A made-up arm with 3 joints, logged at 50 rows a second.
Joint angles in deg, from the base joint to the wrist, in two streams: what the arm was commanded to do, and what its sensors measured. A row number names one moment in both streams.
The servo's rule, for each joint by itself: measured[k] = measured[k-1] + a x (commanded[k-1-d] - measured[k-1]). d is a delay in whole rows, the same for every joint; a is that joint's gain. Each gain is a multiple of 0.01, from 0.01 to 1. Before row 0 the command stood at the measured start. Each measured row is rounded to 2 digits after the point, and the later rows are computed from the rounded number. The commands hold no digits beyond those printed.
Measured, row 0: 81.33 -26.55 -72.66
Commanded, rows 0 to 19: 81.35 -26.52 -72.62; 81.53 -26.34 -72.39; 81.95 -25.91 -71.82; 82.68 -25.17 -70.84; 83.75 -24.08 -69.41; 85.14 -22.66 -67.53; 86.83 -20.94 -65.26; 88.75 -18.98 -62.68; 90.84 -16.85 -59.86; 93.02 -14.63 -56.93; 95.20 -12.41 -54.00; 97.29 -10.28 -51.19; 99.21 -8.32 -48.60; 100.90 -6.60 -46.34; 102.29 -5.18 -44.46; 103.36 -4.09 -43.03; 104.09 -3.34 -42.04; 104.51 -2.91 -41.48; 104.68 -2.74 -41.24; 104.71 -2.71 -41.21
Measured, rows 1 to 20: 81.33 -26.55 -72.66; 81.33 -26.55 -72.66; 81.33 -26.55 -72.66; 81.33 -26.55 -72.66; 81.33 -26.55 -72.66; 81.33 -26.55 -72.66; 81.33 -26.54 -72.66; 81.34 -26.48 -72.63; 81.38 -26.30 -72.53; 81.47 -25.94 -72.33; 81.63 -25.34 -71.98; 81.88 -24.48 -71.45; 82.23 -23.35 -70.71; 82.69 -21.95 -69.75; 83.26 -20.32 -68.56; 83.94 -18.50 -67.16; 84.73 -16.55 -65.58; 85.61 -14.54 -63.85; 86.56 -12.55 -62.02; 87.56 -10.65 -60.14
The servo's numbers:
d 6
a 0.07 0.32 0.12

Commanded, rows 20 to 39: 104.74 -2.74 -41.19; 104.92 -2.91 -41.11; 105.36 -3.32 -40.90; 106.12 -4.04 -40.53; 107.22 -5.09 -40.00; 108.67 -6.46 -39.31; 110.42 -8.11 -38.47; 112.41 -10.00 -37.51; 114.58 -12.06 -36.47; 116.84 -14.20 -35.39; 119.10 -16.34 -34.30; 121.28 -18.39 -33.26; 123.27 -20.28 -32.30; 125.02 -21.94 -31.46; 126.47 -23.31 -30.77; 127.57 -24.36 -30.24; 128.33 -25.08 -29.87; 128.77 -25.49 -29.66; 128.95 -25.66 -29.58; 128.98 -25.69 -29.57
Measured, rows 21 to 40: 88.59 -8.90 -58.26; 89.62 -7.36 -56.43; 90.63 -6.07 -54.70; 91.60 -5.06 -53.11; 92.52 -4.32 -51.69; 93.37 -3.80 -50.43; 94.17 -3.46 -49.32; 94.92 -3.28 -48.33; 95.65 -3.29 -47.44; 96.38 -3.53 -46.61; 97.14 -4.03 -45.82; 97.95 -4.81 -45.04; 98.82 -5.87 -44.25; 99.77 -7.19 -43.44; 100.81 -8.75 -42.60; 101.93 -10.49 -41.73; 103.13 -12.36 -40.84; 104.40 -14.29 -39.93; 105.72 -16.21 -39.01; 107.07 -18.04 -38.10
